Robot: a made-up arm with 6 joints.
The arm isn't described. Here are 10 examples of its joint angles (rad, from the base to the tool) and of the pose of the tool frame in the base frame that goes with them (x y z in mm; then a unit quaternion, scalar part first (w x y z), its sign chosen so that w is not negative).
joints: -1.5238 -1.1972 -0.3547 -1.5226 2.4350 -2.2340
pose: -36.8 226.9 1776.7 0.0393 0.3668 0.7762 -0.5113
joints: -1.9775 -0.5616 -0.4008 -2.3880 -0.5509 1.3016
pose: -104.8 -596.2 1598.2 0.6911 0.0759 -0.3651 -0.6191
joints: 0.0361 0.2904 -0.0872 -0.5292 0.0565 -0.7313
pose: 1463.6 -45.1 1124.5 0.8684 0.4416 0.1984 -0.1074
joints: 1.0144 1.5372 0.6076 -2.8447 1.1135 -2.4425
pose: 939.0 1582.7 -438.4 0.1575 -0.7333 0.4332 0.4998
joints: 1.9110 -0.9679 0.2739 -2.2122 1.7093 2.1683
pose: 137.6 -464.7 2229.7 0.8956 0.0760 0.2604 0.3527
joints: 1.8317 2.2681 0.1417 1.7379 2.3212 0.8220
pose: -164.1 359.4 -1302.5 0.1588 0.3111 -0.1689 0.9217
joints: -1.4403 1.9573 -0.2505 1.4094 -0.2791 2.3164
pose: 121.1 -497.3 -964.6 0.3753 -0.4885 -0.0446 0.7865
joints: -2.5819 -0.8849 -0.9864 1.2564 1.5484 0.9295
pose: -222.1 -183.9 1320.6 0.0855 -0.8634 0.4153 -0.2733
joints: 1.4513 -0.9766 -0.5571 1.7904 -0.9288 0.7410
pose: -6.6 31.3 1800.5 0.3933 -0.8531 -0.3035 -0.1591
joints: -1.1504 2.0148 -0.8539 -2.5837 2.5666 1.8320
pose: 107.3 73.3 -218.4 0.6250 0.3980 -0.6269 -0.2407
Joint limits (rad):
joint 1: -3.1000..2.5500
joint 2: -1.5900..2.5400
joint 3: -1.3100..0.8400
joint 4: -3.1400..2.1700
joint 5: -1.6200..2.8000
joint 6: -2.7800..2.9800
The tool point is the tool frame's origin. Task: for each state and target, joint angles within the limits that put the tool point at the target. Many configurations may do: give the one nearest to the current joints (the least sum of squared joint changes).
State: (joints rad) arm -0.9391 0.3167 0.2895 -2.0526 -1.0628 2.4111
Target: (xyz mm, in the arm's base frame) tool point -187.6 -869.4 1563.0
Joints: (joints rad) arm -1.8542 -0.2947 -0.2702 -1.9223 -1.0384 2.4118
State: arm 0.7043 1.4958 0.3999 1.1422 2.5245 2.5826
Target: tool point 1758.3 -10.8 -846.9
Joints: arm 0.0107 1.9271 0.8400 1.1943 2.5271 2.4076
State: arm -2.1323 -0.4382 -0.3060 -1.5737 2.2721 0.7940
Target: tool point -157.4 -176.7 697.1
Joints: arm -2.2424 -0.5416 -1.2107 -1.5683 2.2868 0.8018
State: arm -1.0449 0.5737 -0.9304 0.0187 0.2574 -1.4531
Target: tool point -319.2 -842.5 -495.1
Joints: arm -1.8743 1.4317 -0.3770 0.0680 0.3158 -1.4238
